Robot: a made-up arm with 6 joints.
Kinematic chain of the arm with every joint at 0, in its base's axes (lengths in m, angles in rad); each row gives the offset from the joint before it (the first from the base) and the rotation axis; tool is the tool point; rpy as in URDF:
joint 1: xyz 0 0 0.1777 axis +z
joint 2: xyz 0 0 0 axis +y
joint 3: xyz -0.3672 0 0.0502 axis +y
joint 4: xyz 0.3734 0 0.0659 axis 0.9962 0 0.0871
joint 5: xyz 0 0 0 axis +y
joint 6: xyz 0.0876 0 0.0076 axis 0.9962 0 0.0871
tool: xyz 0 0 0 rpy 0 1.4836 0
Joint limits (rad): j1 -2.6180..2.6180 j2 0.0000..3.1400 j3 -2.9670..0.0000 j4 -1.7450..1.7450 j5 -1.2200..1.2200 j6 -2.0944..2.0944
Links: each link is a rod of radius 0.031 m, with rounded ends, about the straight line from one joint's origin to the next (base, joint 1, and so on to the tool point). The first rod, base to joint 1, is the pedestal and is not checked.
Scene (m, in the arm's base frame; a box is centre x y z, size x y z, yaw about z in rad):
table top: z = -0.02
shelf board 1: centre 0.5 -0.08 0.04 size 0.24 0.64 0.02 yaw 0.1
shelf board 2: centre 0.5 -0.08 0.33 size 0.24 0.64 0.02 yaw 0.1
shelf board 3: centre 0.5 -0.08 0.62 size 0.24 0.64 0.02 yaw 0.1
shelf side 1: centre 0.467 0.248 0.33 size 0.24 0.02 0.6 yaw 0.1
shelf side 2: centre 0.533 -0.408 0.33 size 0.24 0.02 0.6 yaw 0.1
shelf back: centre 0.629 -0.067 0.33 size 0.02 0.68 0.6 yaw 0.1
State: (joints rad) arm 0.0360 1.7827 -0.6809 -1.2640 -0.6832 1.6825
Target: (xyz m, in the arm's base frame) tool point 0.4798 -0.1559 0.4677
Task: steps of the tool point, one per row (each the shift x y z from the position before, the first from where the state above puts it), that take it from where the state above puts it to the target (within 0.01 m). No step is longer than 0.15 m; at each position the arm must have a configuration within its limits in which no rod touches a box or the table.
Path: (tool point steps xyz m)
1: -0.0877 -0.0125 0.0066
2: -0.0908 -0.0054 -0.0065
3: 0.0641 -0.0722 0.0789
4: 0.0160 -0.0846 0.1011
5: -0.0339 -0.0697 0.1139
6: 0.1010 -0.0035 0.0119
7: 0.1092 0.0246 -0.0119

